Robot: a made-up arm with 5 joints. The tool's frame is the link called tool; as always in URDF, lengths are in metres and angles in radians. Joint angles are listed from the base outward. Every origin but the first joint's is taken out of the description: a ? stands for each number. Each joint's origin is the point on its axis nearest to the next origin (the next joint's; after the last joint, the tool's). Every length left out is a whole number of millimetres.
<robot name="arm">
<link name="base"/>
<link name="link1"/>
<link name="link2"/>
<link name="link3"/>
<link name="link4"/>
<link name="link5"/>
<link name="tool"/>
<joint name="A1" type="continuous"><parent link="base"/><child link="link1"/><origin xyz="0.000 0.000 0.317" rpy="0.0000 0.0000 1.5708"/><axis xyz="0 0 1"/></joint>
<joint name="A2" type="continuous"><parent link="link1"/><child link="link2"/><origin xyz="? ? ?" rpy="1.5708 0.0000 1.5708"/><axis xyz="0 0 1"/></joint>
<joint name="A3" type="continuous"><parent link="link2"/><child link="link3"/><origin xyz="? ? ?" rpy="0.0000 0.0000 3.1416"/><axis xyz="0 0 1"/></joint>
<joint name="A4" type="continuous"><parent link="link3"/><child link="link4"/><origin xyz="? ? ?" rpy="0.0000 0.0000 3.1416"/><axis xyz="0 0 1"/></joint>
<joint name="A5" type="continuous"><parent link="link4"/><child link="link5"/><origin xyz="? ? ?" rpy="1.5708 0.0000 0.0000"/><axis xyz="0 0 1"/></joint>
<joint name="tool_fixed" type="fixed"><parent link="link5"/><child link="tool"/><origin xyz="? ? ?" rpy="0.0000 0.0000 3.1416"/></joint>
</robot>
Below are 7 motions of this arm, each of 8 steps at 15 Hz.
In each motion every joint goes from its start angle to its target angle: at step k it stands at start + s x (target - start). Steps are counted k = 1, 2, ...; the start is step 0. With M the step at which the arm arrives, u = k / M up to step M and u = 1 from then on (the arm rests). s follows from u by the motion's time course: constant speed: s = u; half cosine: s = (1 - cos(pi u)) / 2; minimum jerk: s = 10 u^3 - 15 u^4 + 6 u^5.
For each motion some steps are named. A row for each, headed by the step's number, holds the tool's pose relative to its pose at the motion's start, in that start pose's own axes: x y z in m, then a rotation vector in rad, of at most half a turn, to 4 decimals.
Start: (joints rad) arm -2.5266 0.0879 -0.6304 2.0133 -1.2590
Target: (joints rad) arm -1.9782 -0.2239 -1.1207 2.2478 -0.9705
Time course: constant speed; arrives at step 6
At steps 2, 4, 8:
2: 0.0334 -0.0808 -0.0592 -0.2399 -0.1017 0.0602
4: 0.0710 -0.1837 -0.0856 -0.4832 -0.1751 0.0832
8: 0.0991 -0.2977 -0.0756 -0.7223 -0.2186 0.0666

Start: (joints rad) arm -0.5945 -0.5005 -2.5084 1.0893 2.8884
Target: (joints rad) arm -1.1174 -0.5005 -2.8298 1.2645 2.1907
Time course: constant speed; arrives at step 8
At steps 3, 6, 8:
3: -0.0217 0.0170 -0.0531 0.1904 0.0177 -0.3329
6: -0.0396 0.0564 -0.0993 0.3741 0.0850 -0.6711
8: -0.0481 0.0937 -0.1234 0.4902 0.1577 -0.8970

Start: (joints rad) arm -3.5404 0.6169 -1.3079 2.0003 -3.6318
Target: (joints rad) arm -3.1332 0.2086 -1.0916 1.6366 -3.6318
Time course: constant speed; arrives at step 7
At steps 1, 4, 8:
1: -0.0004 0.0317 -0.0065 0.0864 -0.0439 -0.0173
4: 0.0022 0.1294 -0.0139 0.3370 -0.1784 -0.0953
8: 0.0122 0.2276 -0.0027 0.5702 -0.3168 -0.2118

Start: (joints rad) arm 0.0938 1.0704 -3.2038 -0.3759 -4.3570
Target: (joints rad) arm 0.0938 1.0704 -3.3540 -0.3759 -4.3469
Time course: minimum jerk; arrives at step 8
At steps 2, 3, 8:
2: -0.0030 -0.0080 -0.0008 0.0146 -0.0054 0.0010
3: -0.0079 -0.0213 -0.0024 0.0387 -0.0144 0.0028
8: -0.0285 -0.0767 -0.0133 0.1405 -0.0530 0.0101

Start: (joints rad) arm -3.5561 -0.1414 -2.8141 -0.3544 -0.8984
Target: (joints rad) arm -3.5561 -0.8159 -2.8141 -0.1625 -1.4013
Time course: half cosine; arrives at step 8
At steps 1, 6, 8:
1: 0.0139 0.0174 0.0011 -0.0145 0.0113 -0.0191
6: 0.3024 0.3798 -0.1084 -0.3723 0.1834 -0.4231
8: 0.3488 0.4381 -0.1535 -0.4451 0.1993 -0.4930

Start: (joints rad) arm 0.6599 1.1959 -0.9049 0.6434 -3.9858
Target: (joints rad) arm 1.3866 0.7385 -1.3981 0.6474 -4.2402
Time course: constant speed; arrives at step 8
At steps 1, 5, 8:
1: -0.0405 0.0017 -0.0606 0.1352 -0.0243 -0.0900
5: -0.2073 0.1549 -0.2911 0.6331 -0.1321 -0.5234
8: -0.2826 0.4042 -0.4062 0.9513 -0.2368 -0.9087

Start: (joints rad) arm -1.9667 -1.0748 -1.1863 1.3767 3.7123
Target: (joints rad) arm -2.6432 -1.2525 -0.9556 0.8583 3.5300
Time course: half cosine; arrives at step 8
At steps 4, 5, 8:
4: -0.0182 -0.0417 -0.0228 0.1313 -0.3421 0.0928
5: -0.0194 -0.0561 -0.0349 0.2011 -0.4727 0.1124
8: -0.0146 -0.0751 -0.0563 0.3367 -0.6777 0.1256

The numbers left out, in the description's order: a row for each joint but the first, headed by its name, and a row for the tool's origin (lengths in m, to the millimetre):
A2: 0.000 0.000 0.000
A3: -0.067 0.358 0.000
A4: 0.091 0.403 0.000
A5: -0.111 -0.142 0.000
tool: 0.000 0.000 0.000

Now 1 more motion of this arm.
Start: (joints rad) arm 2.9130 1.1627 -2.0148 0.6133 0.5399
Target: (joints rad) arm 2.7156 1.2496 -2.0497 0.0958 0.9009
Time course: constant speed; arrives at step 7
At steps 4, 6, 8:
4: 0.0672 0.0754 -0.0084 0.1269 0.2381 0.3104
6: 0.0941 0.1180 -0.0168 0.2008 0.3549 0.4594
8: 0.1055 0.1402 -0.0219 0.2406 0.4128 0.5316

